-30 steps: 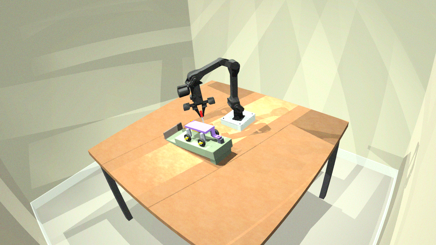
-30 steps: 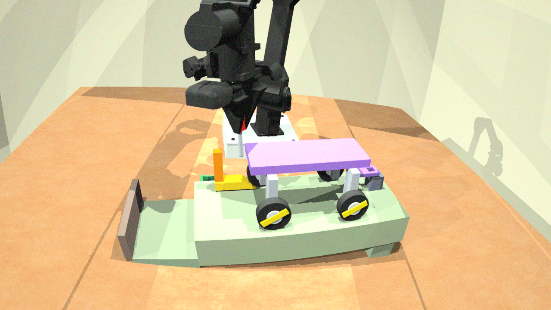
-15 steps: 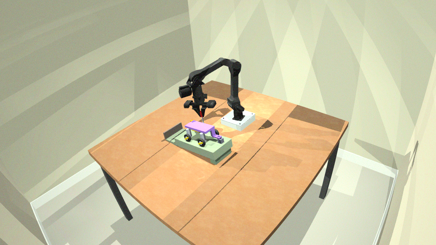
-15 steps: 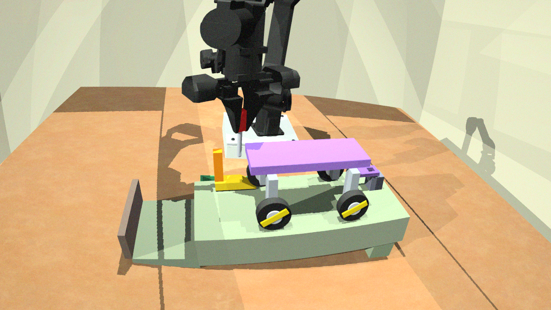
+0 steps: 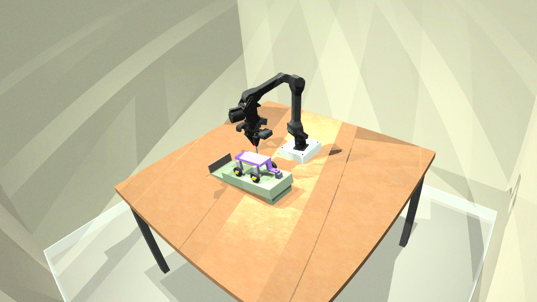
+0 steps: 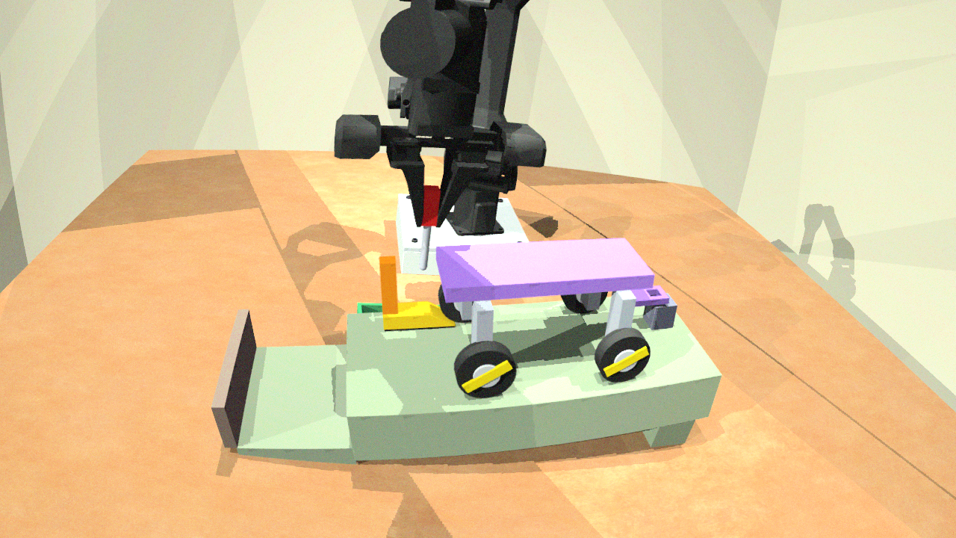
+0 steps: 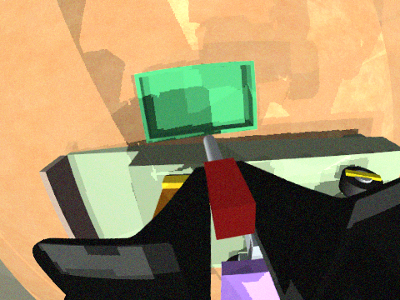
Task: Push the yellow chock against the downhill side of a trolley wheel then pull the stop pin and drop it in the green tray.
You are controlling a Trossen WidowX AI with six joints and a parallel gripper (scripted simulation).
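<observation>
Now: the green tray 140 mm below my gripper tip and 20 mm behind it. Also, from my gripper tip: purple trolley (120 mm ahead, 70 mm to the left, 20 mm below); red-headed stop pin (right at my gripper tip); yellow chock (50 mm below, 50 mm ahead, 20 mm to the right).
</observation>
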